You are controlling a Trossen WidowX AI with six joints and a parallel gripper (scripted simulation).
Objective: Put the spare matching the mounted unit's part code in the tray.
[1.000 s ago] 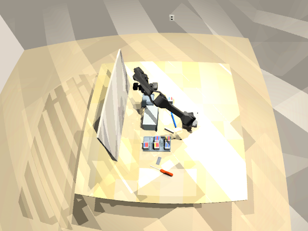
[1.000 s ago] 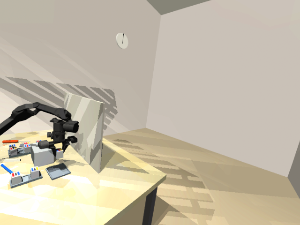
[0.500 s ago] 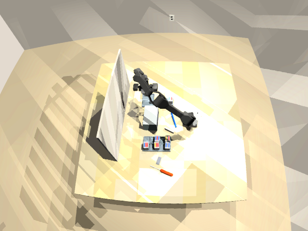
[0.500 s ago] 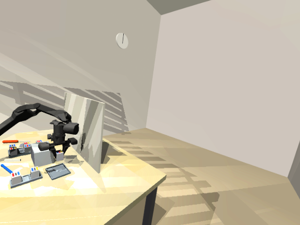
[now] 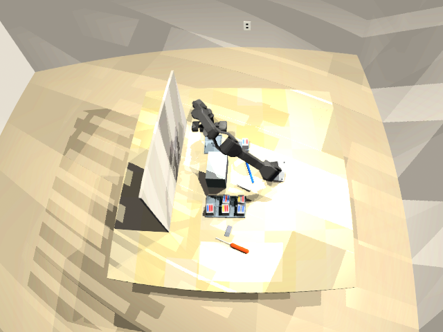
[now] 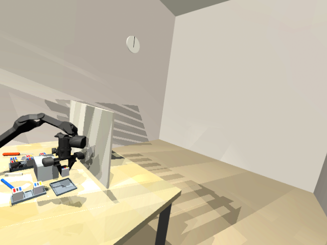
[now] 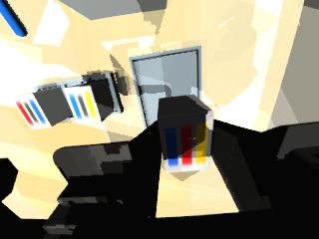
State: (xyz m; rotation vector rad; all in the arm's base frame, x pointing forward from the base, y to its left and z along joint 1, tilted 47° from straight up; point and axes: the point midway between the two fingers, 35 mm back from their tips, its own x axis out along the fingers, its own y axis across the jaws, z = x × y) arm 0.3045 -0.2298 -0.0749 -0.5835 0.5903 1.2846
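The flat bluish tray is 8 cm below my gripper tip. From my gripper tip the other things lie so: tall mirror panel: 20 cm ahead, 18 cm to the left, 14 cm above; then mounted unit: 21 cm to the left, 3 cm below, 3 cm behind; then blue pen: 20 cm to the left, 20 cm behind, 8 cm below.
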